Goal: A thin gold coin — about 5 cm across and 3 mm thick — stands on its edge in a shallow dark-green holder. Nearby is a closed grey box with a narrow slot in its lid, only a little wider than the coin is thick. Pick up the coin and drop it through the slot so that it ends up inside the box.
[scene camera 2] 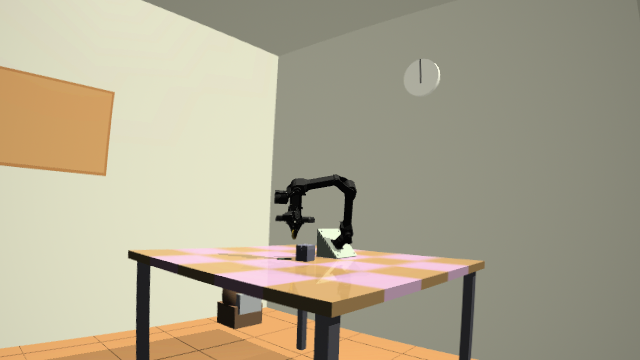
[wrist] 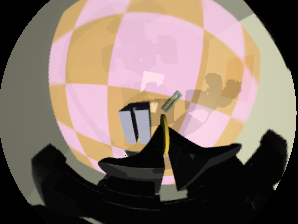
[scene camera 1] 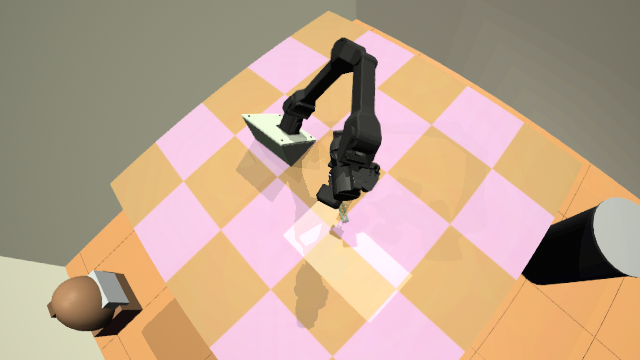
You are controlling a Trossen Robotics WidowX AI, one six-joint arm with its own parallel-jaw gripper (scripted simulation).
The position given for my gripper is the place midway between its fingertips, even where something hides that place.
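I am holding a gold coin in my gripper (scene camera 1: 344, 185).
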